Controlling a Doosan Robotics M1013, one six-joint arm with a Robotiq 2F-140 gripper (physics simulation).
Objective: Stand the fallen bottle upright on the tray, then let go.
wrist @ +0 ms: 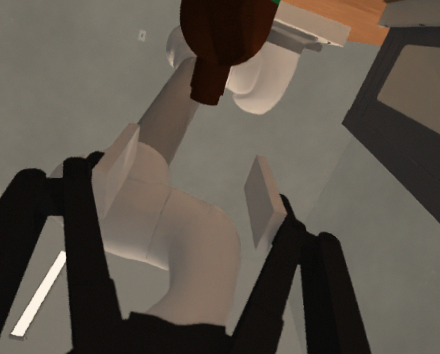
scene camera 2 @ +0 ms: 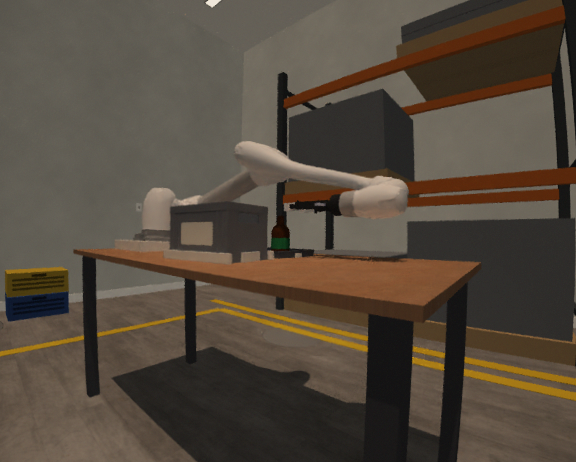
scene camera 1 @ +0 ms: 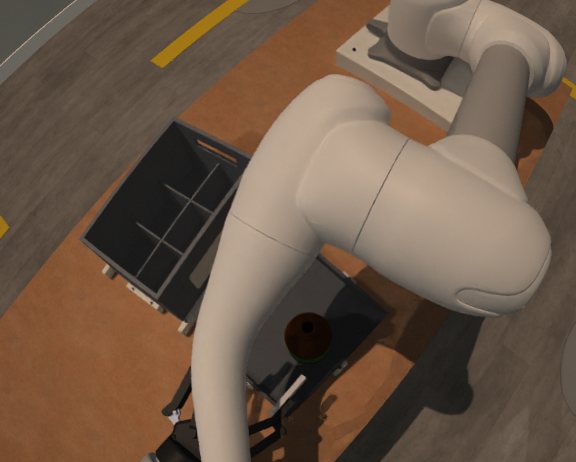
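Note:
The brown bottle with a green label stands upright on the dark tray. Its neck points up in scene camera 2. My gripper is open and empty, with its two pale pads well apart in the wrist view. It is level, to the right of the bottle and a little higher than its mouth in scene camera 2, apart from it. In scene camera 1 the arm hides one pad and part of the tray.
A dark crate with dividers stands beside the tray on the wooden table. The arm's pale base plate is at the table's far end. A shelf rack stands behind the table.

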